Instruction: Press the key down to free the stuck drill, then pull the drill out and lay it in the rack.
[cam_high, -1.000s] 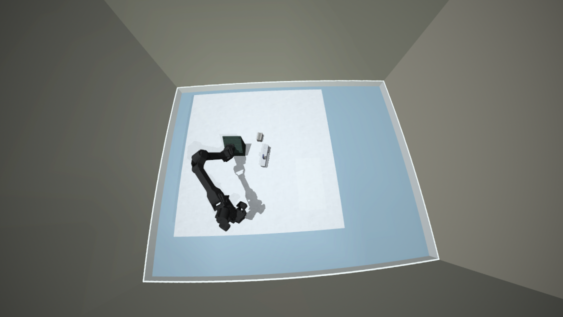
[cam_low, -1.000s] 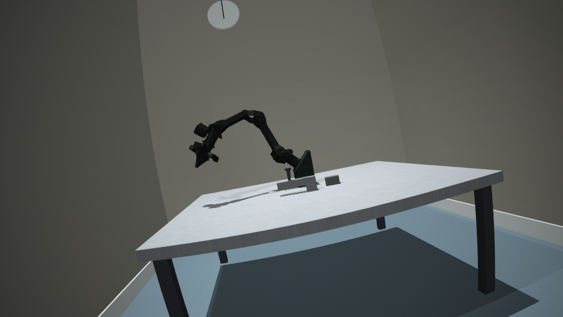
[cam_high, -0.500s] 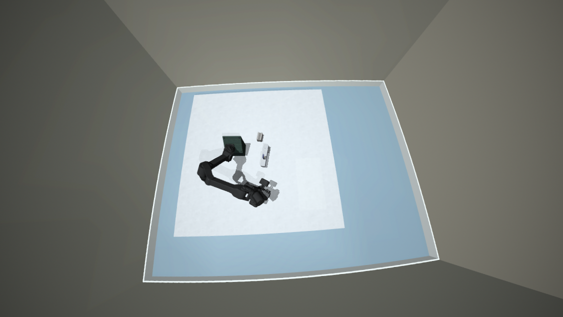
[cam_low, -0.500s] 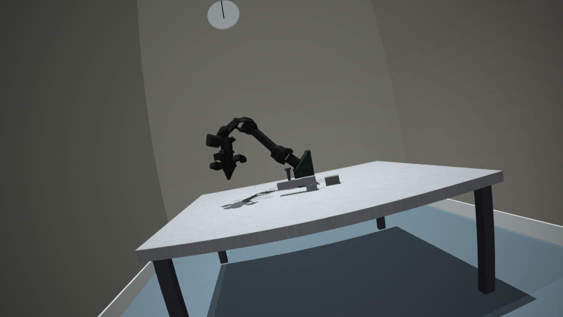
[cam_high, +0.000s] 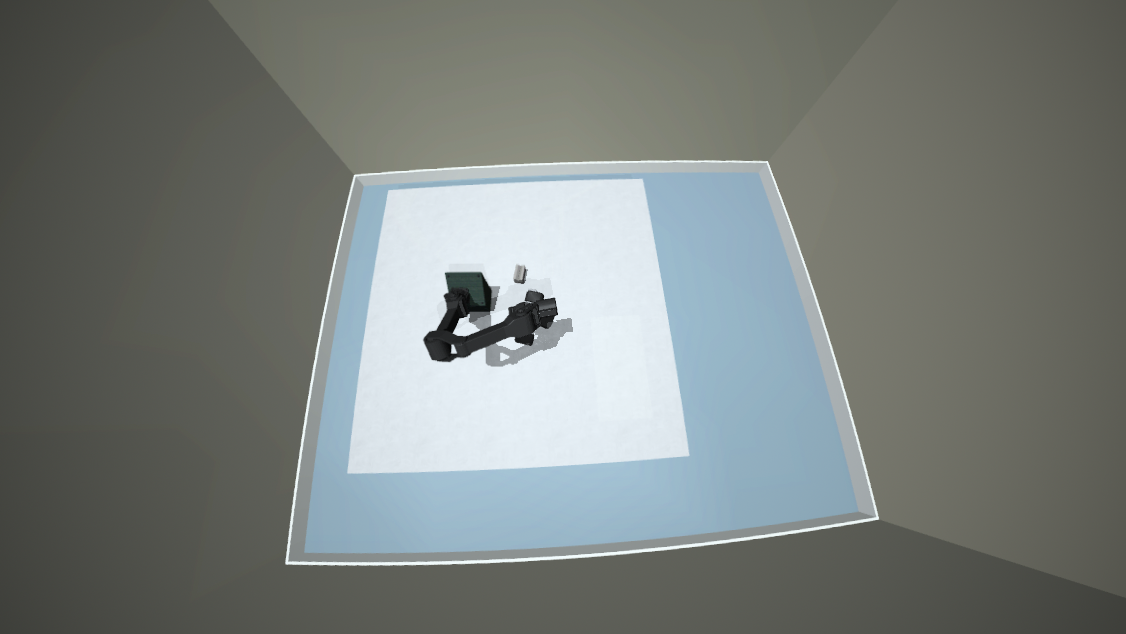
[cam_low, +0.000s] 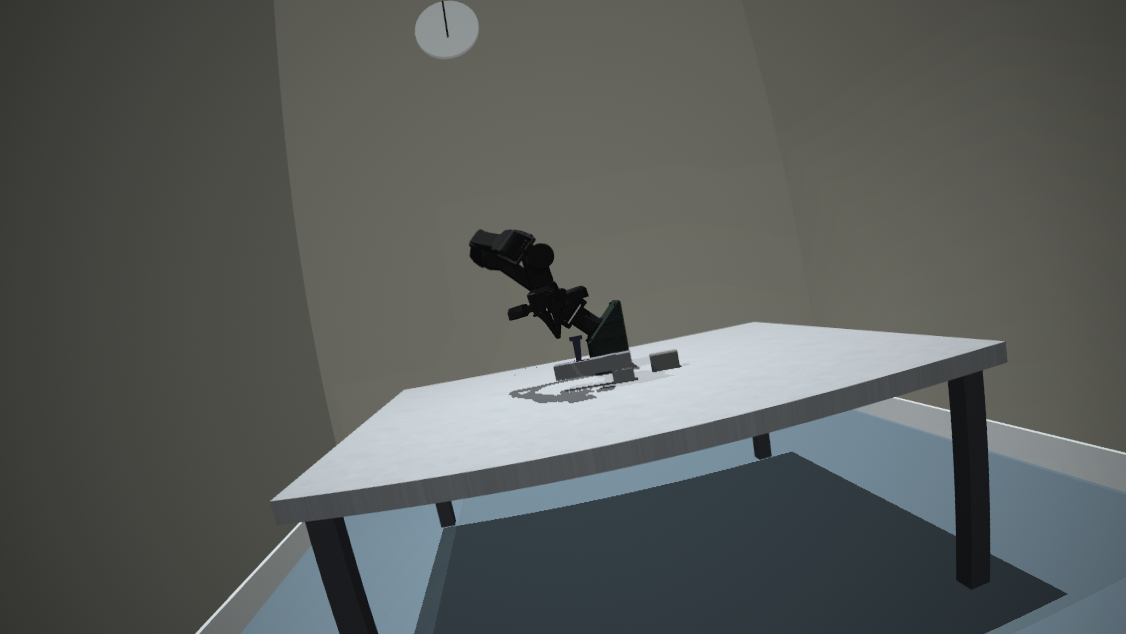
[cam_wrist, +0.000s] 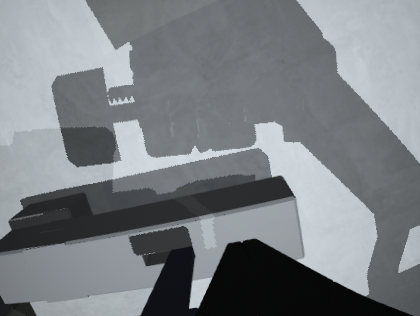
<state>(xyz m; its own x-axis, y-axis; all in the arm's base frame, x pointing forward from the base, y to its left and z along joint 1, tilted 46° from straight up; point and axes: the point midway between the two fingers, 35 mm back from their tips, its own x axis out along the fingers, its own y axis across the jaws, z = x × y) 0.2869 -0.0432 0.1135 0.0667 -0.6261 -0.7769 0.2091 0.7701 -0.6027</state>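
Now: the dark blue key 4 cm to the left of my gripper tip, 4 cm below it and 3 cm behind it. From my gripper tip the other things lie so: drill (9 cm to the left, 8 cm below, 2 cm behind); grey rack (25 cm to the left, 11 cm below, 8 cm behind); long grey fixture (9 cm below, 7 cm to the left, 2 cm behind).
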